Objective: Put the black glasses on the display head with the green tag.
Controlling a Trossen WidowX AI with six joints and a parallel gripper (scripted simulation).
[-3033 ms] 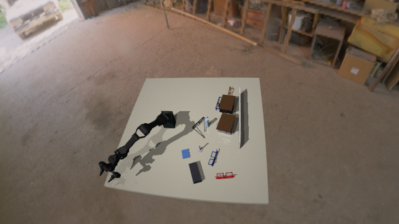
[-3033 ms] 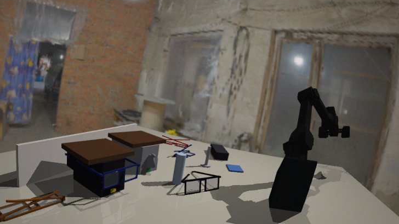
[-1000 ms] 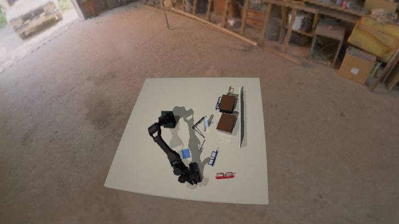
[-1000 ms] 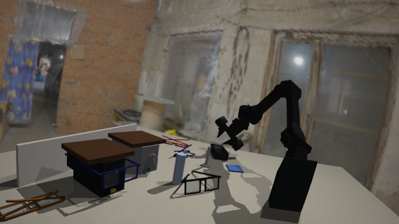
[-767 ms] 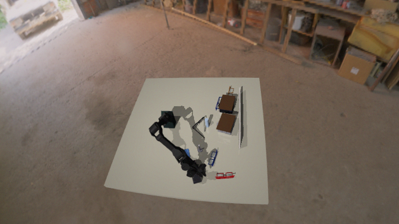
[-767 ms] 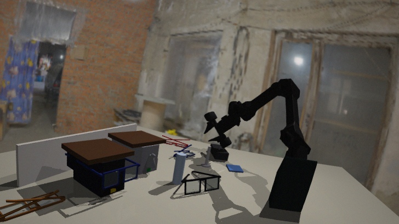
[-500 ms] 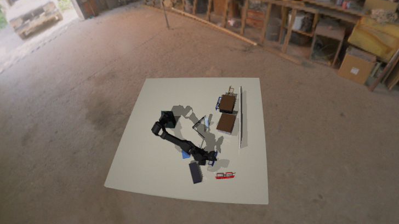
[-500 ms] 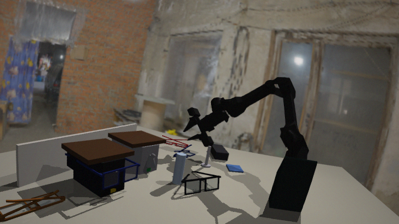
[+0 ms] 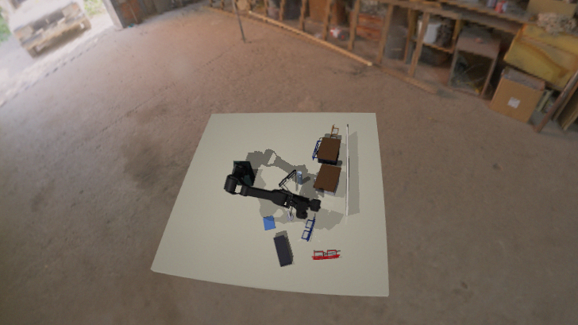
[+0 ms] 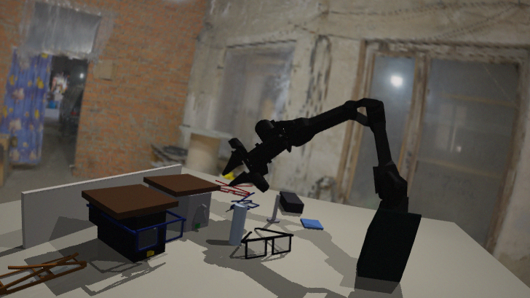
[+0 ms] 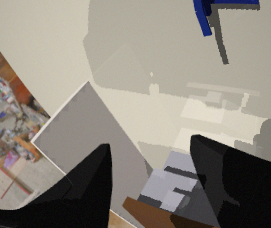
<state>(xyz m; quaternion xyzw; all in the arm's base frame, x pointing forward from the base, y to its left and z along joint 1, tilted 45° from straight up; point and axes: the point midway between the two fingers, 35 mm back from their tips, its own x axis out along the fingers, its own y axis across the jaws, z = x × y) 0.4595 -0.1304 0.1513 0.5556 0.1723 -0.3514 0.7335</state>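
Now: the blue cloth 270 mm behind my gripper tip, 80 mm to the right of it and 90 mm below it. Also, from my gripper tip: black case 160 mm behind, 240 mm to the right, 80 mm below; pale blue cylinder 140 mm behind, 220 mm to the left, 40 mm below; stand 160 mm behind, 30 mm to the right, 70 mm below.
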